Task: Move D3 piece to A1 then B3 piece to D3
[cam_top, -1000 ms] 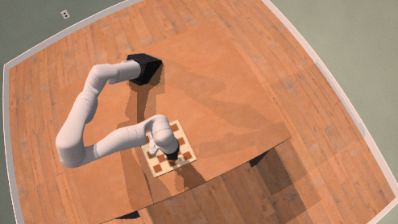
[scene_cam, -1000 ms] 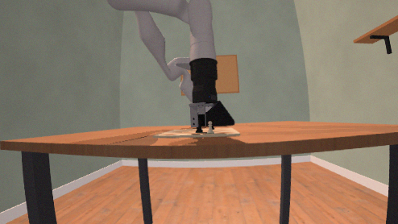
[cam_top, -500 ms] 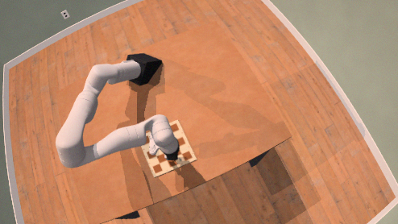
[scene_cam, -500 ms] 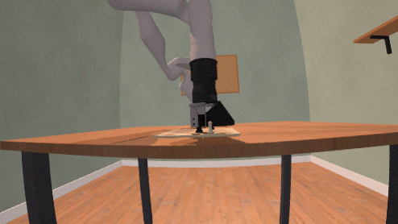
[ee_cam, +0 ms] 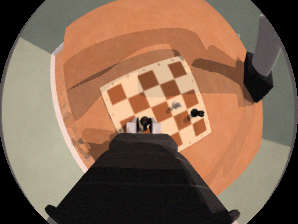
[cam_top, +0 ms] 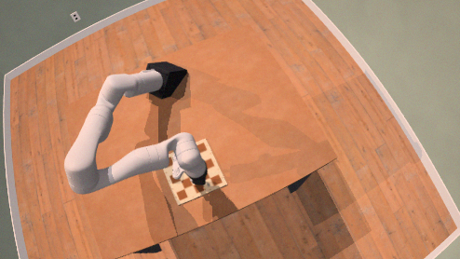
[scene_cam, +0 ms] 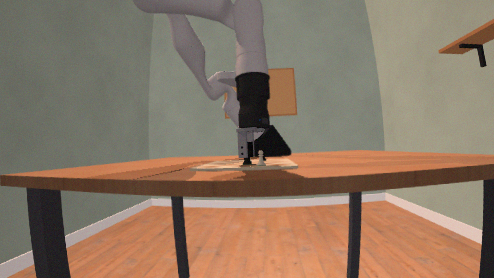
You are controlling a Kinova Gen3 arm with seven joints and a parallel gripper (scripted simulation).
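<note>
The chessboard is 40 mm below my hand, 40 mm behind it and 10 mm to the left of it.
</note>
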